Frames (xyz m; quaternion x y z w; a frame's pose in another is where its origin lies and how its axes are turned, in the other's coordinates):
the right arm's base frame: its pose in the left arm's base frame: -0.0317 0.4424 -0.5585 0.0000 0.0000 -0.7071 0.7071
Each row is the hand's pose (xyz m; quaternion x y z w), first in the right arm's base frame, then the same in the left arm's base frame.
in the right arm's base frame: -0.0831 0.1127 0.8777 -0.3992 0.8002 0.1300 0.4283
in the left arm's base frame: 0.0810 0.5255 0.3192 0.2835 0.8481 -0.2109 0.3948
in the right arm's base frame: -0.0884 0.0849 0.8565 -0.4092 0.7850 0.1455 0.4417
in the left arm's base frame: 0.0532 0.5308 0.2980 0.2657 0.8445 -0.2095 0.4152
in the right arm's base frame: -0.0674 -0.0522 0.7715 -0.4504 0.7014 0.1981 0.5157
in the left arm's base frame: -0.0839 0.5098 0.2130 0.1775 0.8144 -0.2246 0.5047
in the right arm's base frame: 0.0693 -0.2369 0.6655 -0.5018 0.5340 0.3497 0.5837
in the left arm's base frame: -0.2686 0.3731 0.1070 0.0228 0.7324 -0.1655 0.6600
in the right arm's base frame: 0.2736 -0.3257 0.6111 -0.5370 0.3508 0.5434 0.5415
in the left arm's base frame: -0.3574 0.1688 0.0526 -0.1317 0.6278 0.0013 0.7672
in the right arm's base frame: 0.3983 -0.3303 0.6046 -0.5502 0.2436 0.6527 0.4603
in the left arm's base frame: -0.3620 0.0441 0.0461 -0.2168 0.5613 0.1361 0.7870
